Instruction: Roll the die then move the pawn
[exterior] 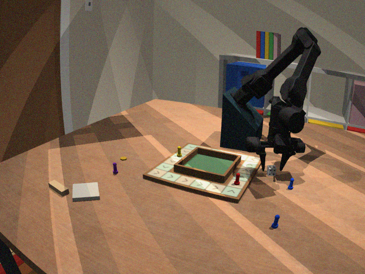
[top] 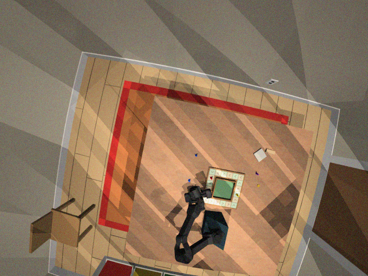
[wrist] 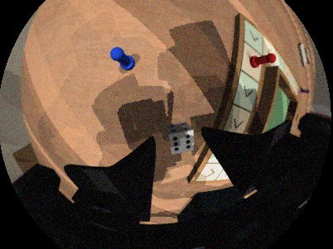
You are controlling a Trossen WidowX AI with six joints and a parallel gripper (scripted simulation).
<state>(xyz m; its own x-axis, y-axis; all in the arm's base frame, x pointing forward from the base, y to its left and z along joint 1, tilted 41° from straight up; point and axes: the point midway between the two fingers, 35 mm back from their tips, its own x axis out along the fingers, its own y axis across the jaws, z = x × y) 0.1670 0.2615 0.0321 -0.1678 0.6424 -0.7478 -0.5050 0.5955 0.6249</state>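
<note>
My gripper tip is now 130 mm short of the red pawn, 60 mm to the left of it and 10 mm below it. From my gripper tip the other things lie so: yellow pawn: 70 mm ahead, 300 mm to the right, 10 mm above; white die: right at my gripper tip; green tray: 80 mm ahead, 180 mm to the right, 10 mm below.
</note>
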